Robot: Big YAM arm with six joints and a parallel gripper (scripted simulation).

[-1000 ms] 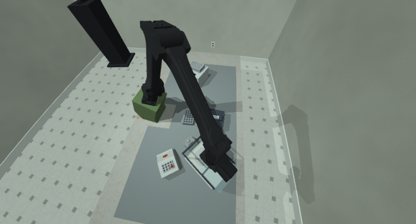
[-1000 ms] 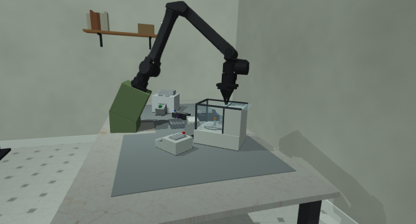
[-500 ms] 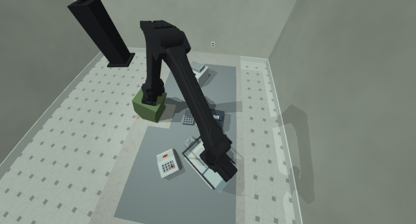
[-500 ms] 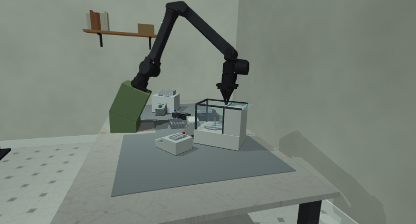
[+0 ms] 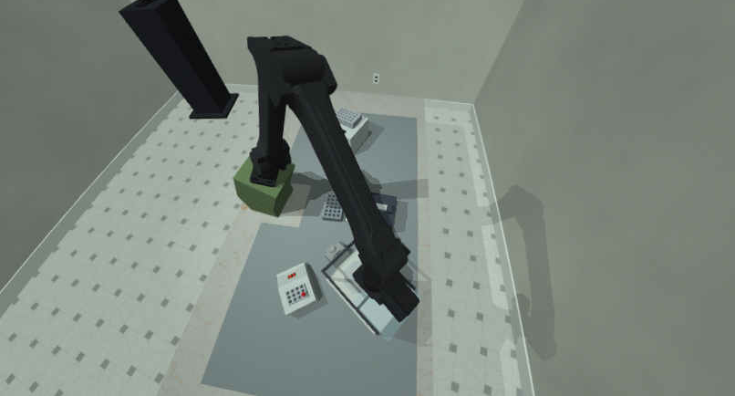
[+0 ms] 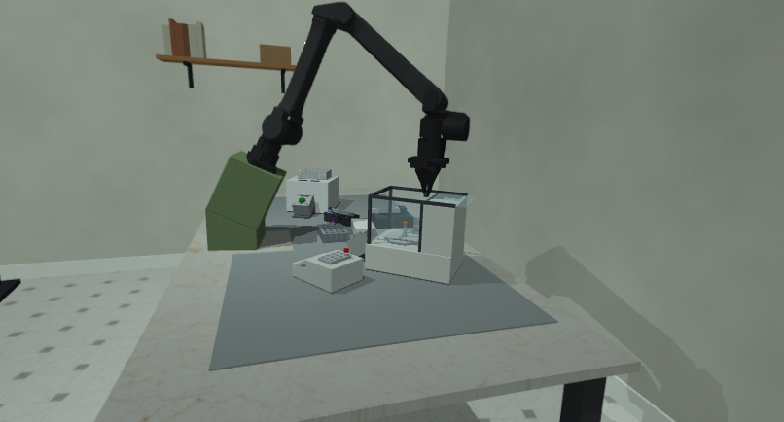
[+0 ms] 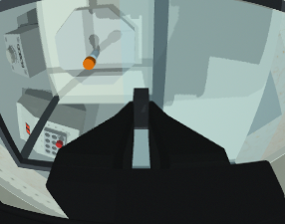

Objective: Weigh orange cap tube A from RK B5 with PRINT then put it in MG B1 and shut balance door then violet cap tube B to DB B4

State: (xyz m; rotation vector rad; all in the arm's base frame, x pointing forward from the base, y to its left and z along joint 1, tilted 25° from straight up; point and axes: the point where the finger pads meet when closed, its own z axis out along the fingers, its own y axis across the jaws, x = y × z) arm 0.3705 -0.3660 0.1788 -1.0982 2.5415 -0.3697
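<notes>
Right now my hand is 20 mm short of the balance door, 20 mm to the left of it and 10 mm above it. From my hand the other things lie so: red-capped tube 230 mm behind, 20 mm to the right, 160 mm below; then balance pan 40 mm behind, 40 mm to the left, 140 mm below; then dry block DB 280 mm behind, 10 mm to the left, 190 mm below.
</notes>
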